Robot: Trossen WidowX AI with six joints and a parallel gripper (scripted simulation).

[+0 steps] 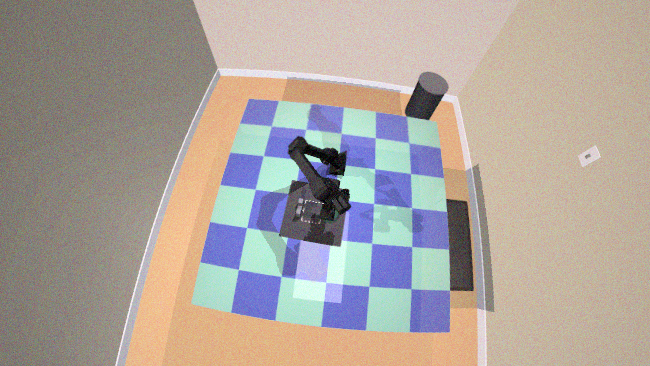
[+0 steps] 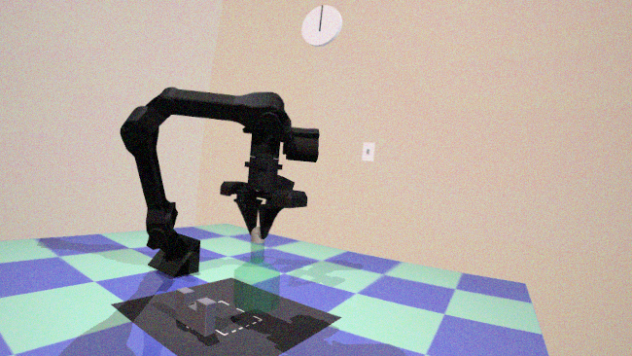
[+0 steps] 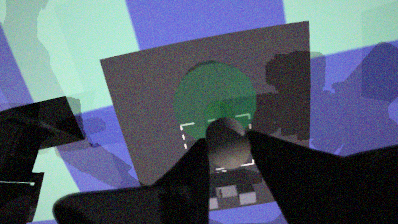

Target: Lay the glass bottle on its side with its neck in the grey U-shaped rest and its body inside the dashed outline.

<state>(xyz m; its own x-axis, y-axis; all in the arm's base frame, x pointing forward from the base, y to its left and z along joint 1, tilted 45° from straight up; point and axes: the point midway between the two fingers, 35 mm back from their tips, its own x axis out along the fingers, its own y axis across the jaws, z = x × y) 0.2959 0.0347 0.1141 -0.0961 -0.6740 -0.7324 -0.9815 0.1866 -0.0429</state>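
Right now my gripper tip is 15 cm above the dark mat, 7 cm to the left of it and 1 cm past it. Also, from my gripper tip: green glass bottle: 5 cm below.
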